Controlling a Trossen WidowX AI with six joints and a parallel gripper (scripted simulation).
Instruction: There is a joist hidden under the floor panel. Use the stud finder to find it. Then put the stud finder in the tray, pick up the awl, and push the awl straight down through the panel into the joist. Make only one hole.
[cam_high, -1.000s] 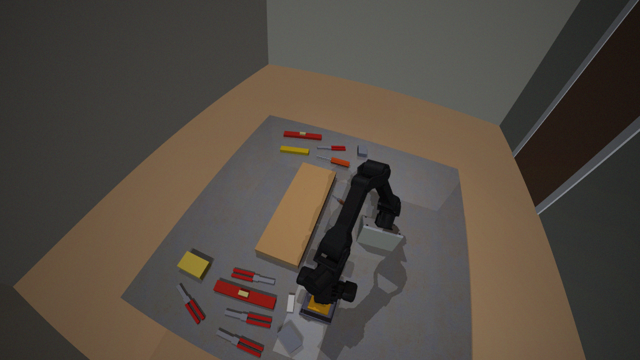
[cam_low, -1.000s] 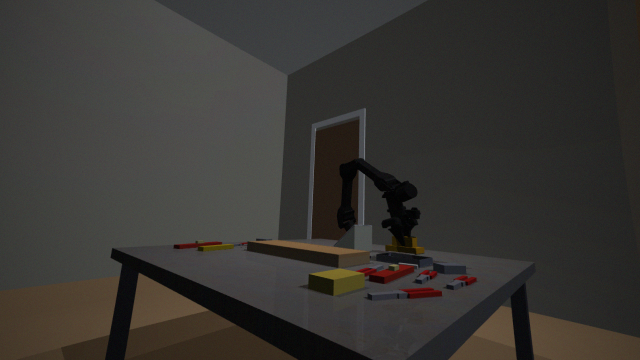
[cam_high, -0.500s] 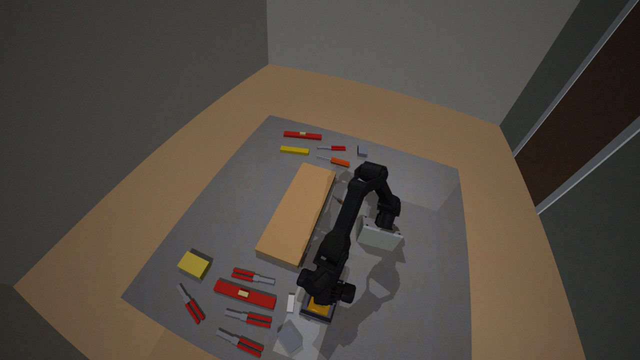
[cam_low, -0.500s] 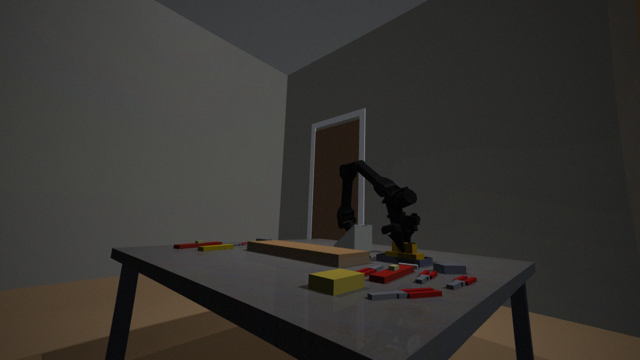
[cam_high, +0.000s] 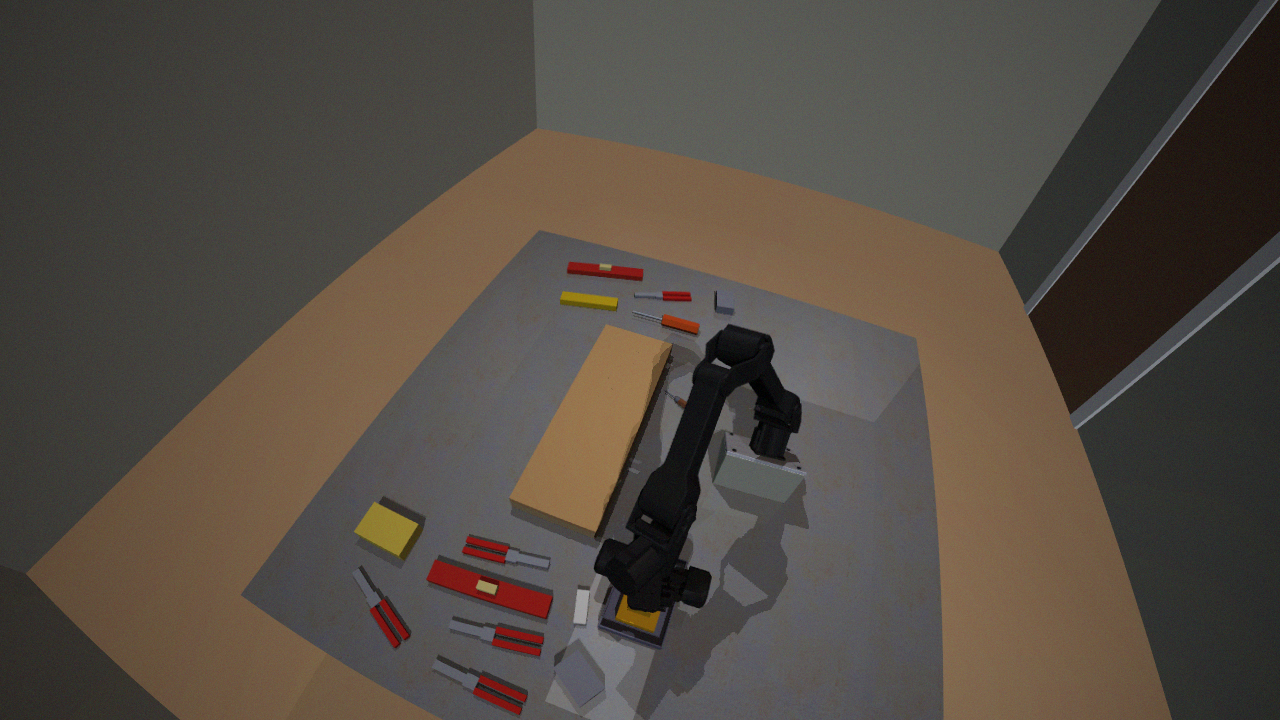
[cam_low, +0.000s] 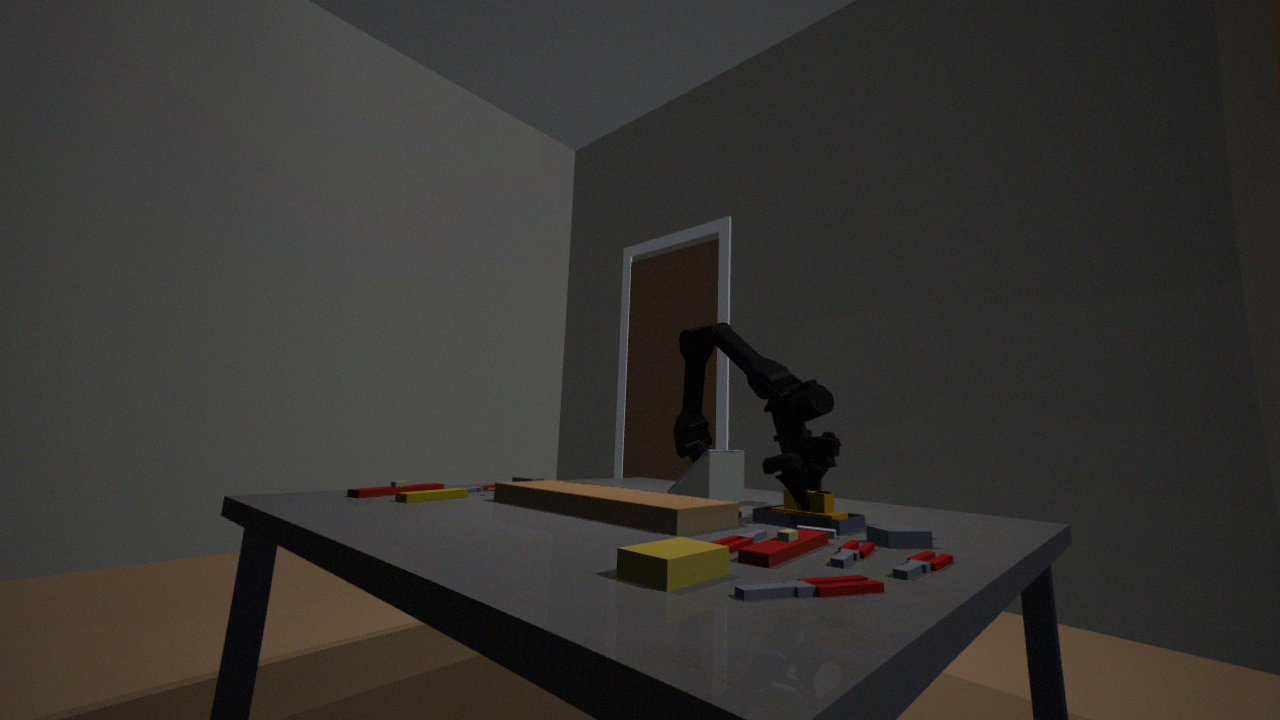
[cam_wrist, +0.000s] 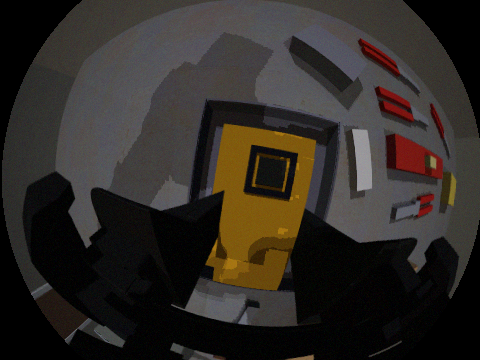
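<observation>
My gripper tip is 20 mm below the yellow stud finder and 10 mm to the right of it. The rest, counted from my gripper tip: grey tray 20 mm below, 10 mm to the right; then white piece 100 mm ahead, 40 mm to the left, 20 mm below; then awl 460 mm to the right, 20 mm below, 10 mm behind.
</observation>
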